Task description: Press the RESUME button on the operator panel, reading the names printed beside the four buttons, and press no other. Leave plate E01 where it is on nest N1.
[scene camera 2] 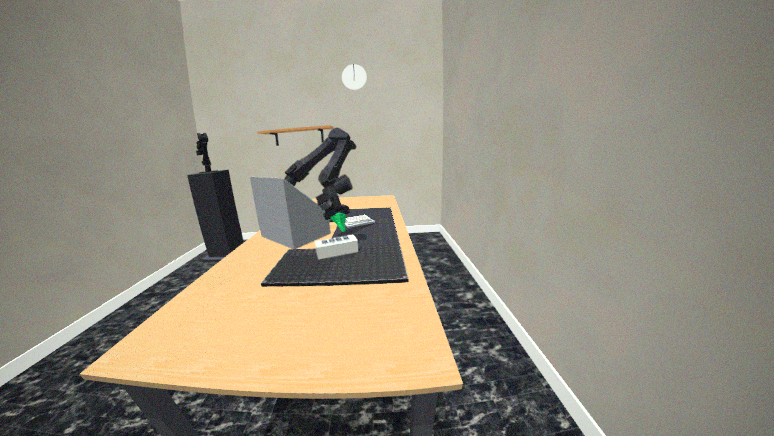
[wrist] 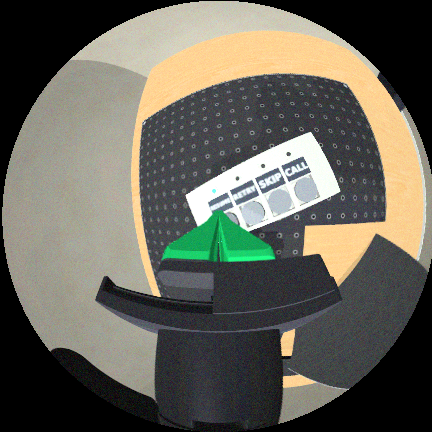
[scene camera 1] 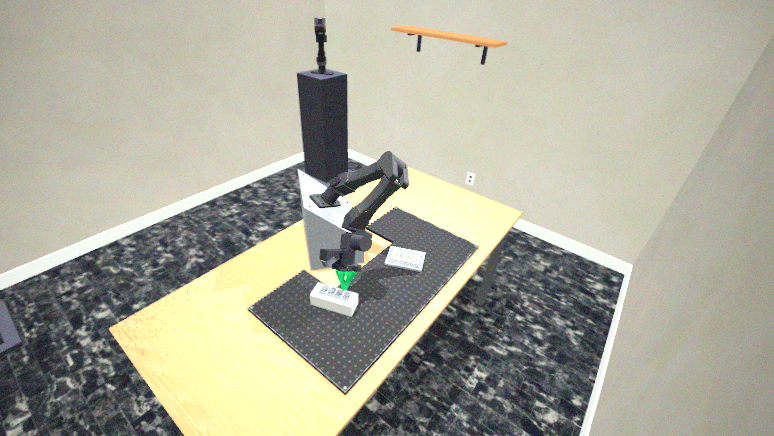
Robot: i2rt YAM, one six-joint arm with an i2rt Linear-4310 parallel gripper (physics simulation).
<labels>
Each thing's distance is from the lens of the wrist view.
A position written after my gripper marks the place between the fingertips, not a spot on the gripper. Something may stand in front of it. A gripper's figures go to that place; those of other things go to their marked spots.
my gripper (wrist: 218, 215): 13 cm
white operator panel (wrist: 279, 167): 15 cm
</labels>
